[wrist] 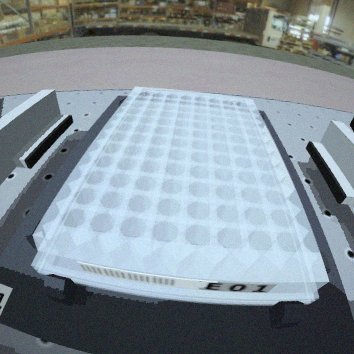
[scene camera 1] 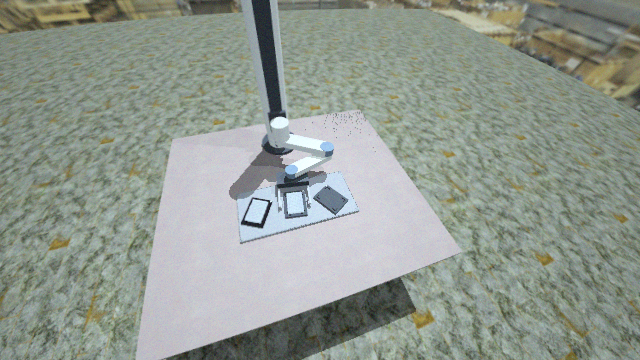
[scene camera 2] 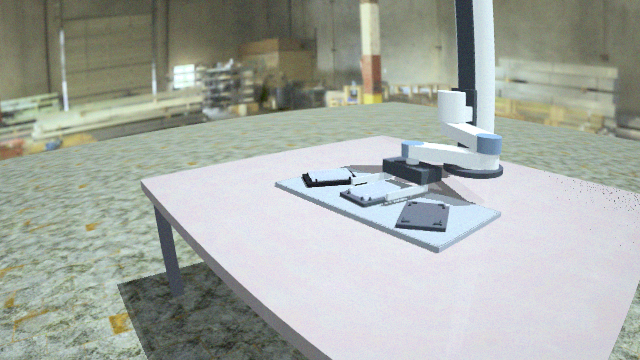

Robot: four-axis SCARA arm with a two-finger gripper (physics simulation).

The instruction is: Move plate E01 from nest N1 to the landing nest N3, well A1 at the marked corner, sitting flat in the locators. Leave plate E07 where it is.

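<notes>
Clear plate E01 [scene camera 1: 295, 203] [scene camera 2: 376, 191] [wrist: 175, 175] lies in the dark middle nest [scene camera 1: 296, 216] [wrist: 175, 327], its label facing the wrist camera. Small dark locators show at its near edge; it looks about level, but full seating is hard to tell. My gripper [scene camera 1: 294, 206] [scene camera 2: 369, 189] [wrist: 191, 113] is open, with one finger on each side of E01 and a gap on both sides. A partly cut-off white marker [wrist: 4, 297] shows at the nest's near left in the wrist view. Another plate [scene camera 1: 258, 211] [scene camera 2: 330, 175] lies in the left nest; its label is unreadable.
A third dark nest [scene camera 1: 331, 199] [scene camera 2: 424, 216], turned at an angle, holds no plate. All three nests sit on a pale perforated board [scene camera 1: 280, 227] [scene camera 2: 470, 231] on the pink table [scene camera 1: 225, 290] [scene camera 2: 400, 290]. The arm's column [scene camera 1: 272, 65] [scene camera 2: 482, 65] stands behind the board.
</notes>
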